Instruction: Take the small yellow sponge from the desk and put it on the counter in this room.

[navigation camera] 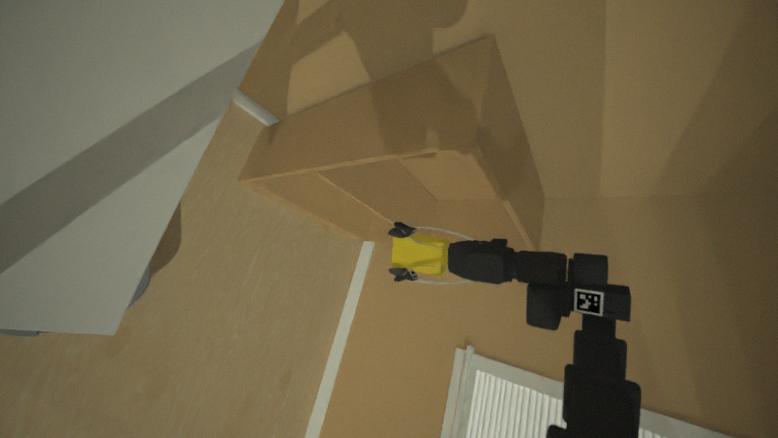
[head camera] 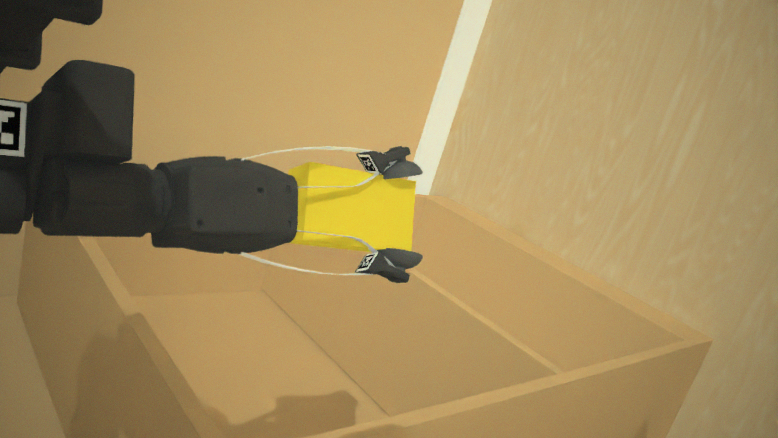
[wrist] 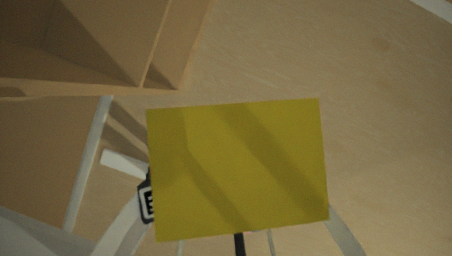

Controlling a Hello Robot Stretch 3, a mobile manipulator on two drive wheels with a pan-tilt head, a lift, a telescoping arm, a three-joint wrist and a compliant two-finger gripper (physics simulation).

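Observation:
The small yellow sponge (head camera: 353, 212) (navigation camera: 419, 255) (wrist: 240, 170) is a rectangular block between the fingers of my gripper (head camera: 401, 212) (navigation camera: 401, 251). The gripper is shut on it, with one fingertip at each side. The sponge is held in the air. In the head view it overlaps the upper part of an open wooden unit behind it. In the wrist view the sponge hides the middle and most of the fingers. A pale grey flat top (navigation camera: 108, 125) shows at the left of the navigation view; I cannot tell whether it is the desk or the counter.
An open, box-like light wooden unit (head camera: 626, 399) (navigation camera: 326, 138) (wrist: 112, 90) with inner dividers stands against the tan wall (head camera: 272, 81) (navigation camera: 397, 353). A white baseboard (head camera: 454, 92) (navigation camera: 340, 337) (wrist: 89, 160) borders the pale wood floor (head camera: 626, 136) (navigation camera: 244, 304) (wrist: 385, 125). White slatted blinds (navigation camera: 511, 408) show at the navigation view's bottom.

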